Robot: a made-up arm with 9 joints. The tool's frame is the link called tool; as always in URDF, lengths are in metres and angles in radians. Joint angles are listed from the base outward. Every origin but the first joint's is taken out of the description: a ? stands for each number. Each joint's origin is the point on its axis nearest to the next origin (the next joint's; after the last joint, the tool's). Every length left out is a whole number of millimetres.
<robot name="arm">
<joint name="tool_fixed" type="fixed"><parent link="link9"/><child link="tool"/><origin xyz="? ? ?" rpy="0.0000 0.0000 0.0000"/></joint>
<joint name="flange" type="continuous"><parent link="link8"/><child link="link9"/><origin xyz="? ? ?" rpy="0.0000 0.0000 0.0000"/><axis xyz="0 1 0"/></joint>
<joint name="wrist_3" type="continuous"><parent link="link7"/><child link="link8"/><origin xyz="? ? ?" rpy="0.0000 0.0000 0.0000"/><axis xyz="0 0 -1"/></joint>
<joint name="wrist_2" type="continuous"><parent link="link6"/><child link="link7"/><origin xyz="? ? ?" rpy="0.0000 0.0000 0.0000"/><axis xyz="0 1 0"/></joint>
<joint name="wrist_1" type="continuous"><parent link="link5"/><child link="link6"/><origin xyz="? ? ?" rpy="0.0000 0.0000 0.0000"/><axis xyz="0 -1 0"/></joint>
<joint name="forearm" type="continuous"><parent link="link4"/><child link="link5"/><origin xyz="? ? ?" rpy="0.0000 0.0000 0.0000"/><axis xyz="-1 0 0"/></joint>
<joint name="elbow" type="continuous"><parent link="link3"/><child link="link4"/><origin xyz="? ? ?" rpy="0.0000 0.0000 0.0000"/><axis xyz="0 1 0"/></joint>
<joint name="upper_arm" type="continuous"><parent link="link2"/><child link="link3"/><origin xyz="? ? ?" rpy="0.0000 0.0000 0.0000"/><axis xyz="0 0 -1"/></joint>
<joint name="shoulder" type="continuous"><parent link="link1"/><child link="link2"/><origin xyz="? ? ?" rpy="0.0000 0.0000 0.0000"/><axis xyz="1 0 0"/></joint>
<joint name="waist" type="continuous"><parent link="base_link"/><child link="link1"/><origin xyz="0.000 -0.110 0.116" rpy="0.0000 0.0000 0.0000"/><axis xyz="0 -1 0"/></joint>
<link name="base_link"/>
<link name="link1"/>
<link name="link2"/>
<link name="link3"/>
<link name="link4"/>
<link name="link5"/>
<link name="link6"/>
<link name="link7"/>
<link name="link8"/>
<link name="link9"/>
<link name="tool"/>
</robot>
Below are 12 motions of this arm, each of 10 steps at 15 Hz.
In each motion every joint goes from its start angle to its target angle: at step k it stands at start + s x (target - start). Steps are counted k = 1, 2, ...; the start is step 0. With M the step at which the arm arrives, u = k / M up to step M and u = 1 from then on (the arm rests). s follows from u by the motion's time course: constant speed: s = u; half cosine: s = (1 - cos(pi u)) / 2; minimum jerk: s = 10 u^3 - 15 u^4 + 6 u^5.
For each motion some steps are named. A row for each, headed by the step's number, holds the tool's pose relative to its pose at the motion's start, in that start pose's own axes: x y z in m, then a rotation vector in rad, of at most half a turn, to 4 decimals.
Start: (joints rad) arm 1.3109 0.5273 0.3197 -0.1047 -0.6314 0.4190 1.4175 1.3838 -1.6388
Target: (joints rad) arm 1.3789 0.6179 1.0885 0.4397 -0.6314 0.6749 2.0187 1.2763 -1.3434
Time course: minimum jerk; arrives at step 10
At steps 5, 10:
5: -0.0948 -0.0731 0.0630 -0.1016 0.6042 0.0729
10: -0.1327 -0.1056 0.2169 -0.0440 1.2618 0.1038

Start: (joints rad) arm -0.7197 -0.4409 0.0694 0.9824 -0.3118 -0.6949 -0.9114 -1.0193 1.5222
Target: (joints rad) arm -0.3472 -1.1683 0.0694 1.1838 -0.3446 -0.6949 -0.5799 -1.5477 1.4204
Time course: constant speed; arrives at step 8
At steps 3, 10:
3: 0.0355 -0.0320 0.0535 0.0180 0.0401 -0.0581
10: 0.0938 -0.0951 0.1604 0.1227 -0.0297 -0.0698

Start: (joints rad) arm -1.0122 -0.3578 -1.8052 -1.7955 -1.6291 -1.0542 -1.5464 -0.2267 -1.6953
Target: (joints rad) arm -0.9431 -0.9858 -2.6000 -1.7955 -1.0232 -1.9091 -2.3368 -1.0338 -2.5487
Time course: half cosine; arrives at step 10
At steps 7, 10:
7: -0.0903 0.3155 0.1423 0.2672 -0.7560 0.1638
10: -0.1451 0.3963 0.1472 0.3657 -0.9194 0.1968

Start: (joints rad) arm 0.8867 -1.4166 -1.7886 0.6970 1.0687 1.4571 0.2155 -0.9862 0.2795
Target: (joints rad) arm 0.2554 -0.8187 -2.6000 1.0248 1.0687 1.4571 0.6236 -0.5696 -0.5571
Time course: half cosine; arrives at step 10
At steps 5, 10:
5: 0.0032 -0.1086 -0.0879 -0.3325 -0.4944 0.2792
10: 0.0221 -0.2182 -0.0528 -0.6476 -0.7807 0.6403

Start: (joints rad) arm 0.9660 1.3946 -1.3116 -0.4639 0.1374 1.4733 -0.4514 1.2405 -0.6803
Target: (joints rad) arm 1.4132 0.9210 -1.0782 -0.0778 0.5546 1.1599 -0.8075 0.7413 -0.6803
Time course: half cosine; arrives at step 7
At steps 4, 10:
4: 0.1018 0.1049 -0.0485 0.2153 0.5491 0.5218
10: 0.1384 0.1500 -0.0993 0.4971 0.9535 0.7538

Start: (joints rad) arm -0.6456 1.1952 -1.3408 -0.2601 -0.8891 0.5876 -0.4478 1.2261 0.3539
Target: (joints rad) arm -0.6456 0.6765 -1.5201 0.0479 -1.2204 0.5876 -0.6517 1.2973 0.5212
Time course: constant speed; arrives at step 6
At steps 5, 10:
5: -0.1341 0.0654 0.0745 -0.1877 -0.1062 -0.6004
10: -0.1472 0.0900 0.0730 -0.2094 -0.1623 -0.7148

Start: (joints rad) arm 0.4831 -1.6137 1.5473 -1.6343 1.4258 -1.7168 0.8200 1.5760 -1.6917
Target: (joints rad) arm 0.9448 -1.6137 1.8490 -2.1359 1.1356 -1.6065 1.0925 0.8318 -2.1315
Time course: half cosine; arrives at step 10
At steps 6, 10:
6: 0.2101 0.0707 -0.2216 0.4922 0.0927 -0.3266
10: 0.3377 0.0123 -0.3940 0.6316 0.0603 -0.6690

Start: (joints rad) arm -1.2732 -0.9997 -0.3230 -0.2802 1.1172 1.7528 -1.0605 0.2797 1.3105
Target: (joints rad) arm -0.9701 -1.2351 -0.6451 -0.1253 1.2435 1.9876 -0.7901 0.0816 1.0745
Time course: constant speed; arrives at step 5
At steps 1, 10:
1: 0.0006 -0.0348 0.0080 -0.0143 -0.0357 0.0872
10: 0.0338 -0.1692 0.0546 0.0012 -0.1600 0.4403

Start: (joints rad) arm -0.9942 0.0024 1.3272 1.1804 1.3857 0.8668 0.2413 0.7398 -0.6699
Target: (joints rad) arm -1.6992 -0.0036 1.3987 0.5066 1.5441 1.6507 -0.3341 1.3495 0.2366
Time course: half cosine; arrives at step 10
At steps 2, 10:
2: 0.0088 -0.0139 0.0307 -0.0422 -0.0140 -0.0695
10: 0.0194 0.0099 0.2784 0.2604 -0.0941 -0.2075

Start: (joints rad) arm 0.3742 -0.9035 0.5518 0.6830 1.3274 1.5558 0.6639 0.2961 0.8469
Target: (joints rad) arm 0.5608 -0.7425 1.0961 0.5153 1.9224 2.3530 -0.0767 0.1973 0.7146
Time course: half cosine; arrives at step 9
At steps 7, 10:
7: -0.0583 0.0819 0.0415 0.0169 -1.0835 0.1694
10: -0.0681 0.0920 0.0650 0.0263 -1.2157 0.2120

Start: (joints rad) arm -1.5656 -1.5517 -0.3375 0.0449 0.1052 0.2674 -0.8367 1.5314 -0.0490
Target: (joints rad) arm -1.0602 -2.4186 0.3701 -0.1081 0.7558 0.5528 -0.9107 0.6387 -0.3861
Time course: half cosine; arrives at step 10
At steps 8, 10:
8: 0.3079 0.1529 0.3709 -0.5304 -1.3917 1.8660
10: 0.2896 0.1860 0.4123 -0.6631 -1.4218 2.1080

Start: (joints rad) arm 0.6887 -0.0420 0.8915 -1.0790 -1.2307 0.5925 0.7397 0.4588 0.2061
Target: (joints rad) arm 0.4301 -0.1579 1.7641 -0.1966 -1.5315 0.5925 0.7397 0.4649 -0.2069
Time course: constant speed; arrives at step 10
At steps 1, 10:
1: 0.0014 -0.0025 0.0201 -0.0239 -0.0506 -0.1101
10: 0.1406 0.0265 0.2166 -0.1510 -0.8567 -0.9292

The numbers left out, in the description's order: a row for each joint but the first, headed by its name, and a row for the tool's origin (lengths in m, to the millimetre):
tool: -0.039 0.000 -0.185
flange: 0.043 0.034 0.000
wrist_3: -0.007 0.000 0.097
wrist_2: 0.158 0.000 -0.018
wrist_1: 0.000 0.087 -0.366
forearm: -0.337 0.000 -0.089
elbow: 0.221 -0.064 0.000
upper_arm: 0.000 -0.008 0.032
shoulder: -0.138 0.000 -0.031

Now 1 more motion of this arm.
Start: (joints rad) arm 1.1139 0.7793 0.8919 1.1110 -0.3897 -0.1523 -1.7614 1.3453 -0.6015
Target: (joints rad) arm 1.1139 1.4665 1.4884 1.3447 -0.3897 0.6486 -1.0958 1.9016 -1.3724
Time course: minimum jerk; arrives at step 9
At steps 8, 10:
8: 0.1518 0.2164 0.1991 -1.3770 -1.0325 -0.0381
10: 0.1528 0.2212 0.2008 -1.3929 -1.0461 -0.0311

